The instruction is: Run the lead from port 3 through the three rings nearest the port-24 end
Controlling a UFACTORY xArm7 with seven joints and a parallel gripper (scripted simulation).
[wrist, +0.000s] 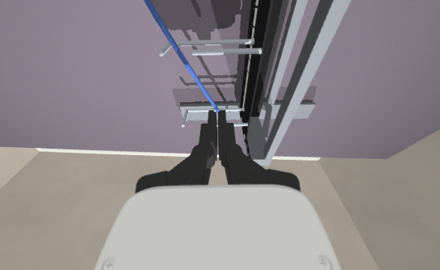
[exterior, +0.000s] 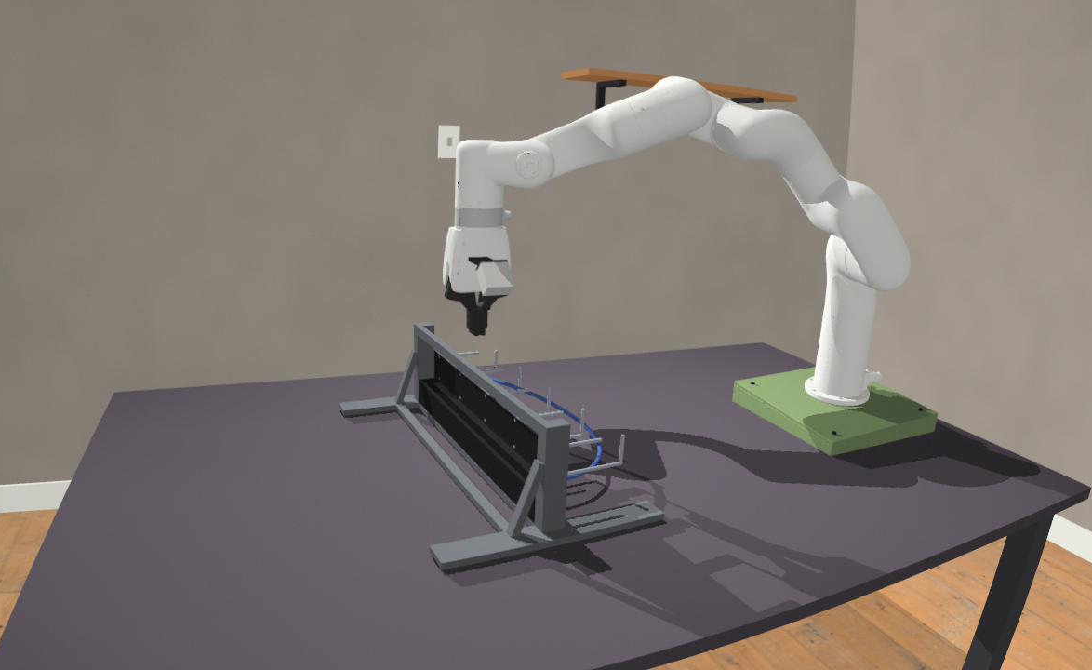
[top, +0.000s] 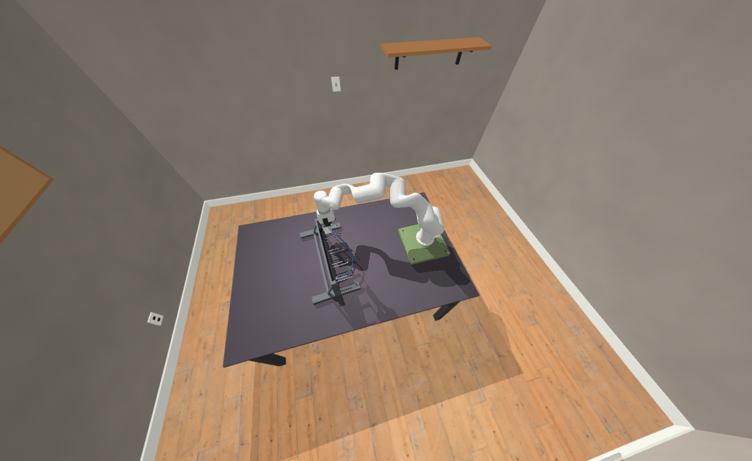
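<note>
My gripper is now 16 cm to the right of the grey rack, 10 cm above it and 3 cm short of it.
</note>
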